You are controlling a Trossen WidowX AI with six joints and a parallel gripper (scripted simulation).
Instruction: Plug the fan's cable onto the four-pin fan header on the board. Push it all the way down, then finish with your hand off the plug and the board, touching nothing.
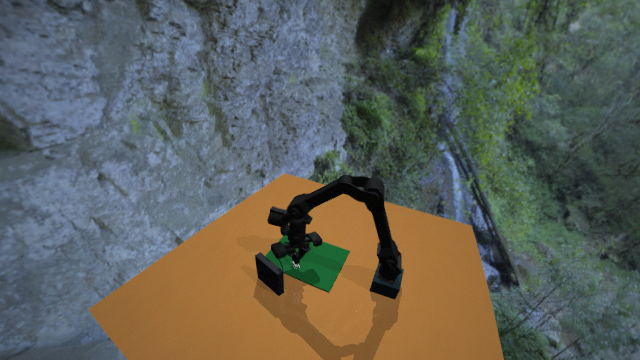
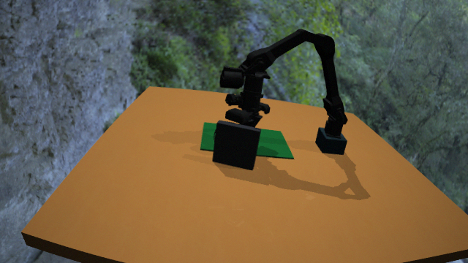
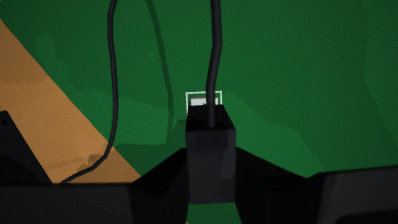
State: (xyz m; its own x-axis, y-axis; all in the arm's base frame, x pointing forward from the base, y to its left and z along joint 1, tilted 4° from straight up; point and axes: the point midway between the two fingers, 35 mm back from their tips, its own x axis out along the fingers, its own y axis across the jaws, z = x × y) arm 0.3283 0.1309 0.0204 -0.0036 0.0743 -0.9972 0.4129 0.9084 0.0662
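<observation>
Now: the white four-pin fan header 40 mm below my gripper tip and 10 mm ahead of it. From my gripper tip the other things lie so: black plug: 10 mm ahead, 10 mm above; then black fan: 120 mm to the left, 20 mm above, 10 mm ahead; then green board: 70 mm to the right, 50 mm below.
</observation>
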